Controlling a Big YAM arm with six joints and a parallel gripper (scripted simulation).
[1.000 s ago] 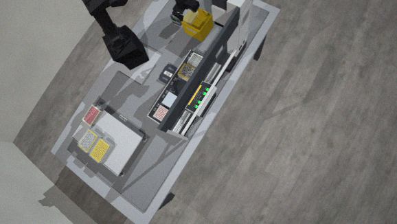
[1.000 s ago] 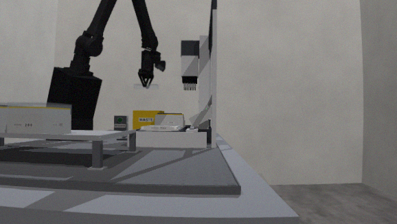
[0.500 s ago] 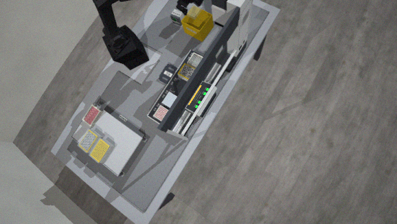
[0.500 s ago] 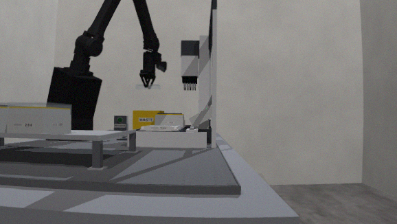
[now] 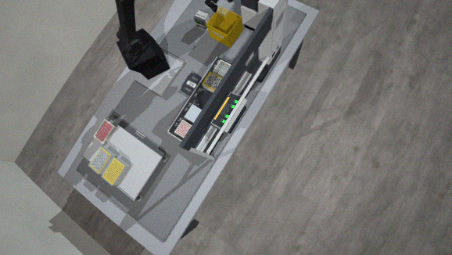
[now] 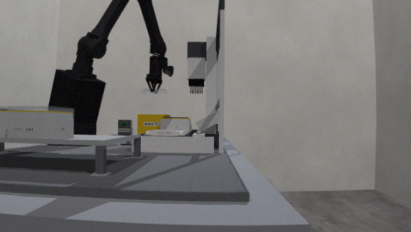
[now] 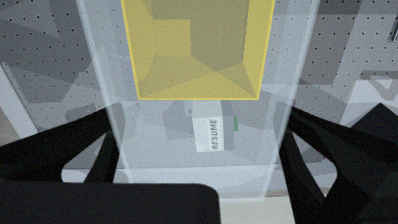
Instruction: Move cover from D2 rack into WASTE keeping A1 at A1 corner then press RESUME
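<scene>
The clear cover is right at my hand. Also, from my hand: pipetting head: 240 mm ahead, 120 mm above, 10 mm to the left; then resume box: 200 mm below, 150 mm behind, 60 mm to the right; then yellow waste bin: 230 mm below.
</scene>
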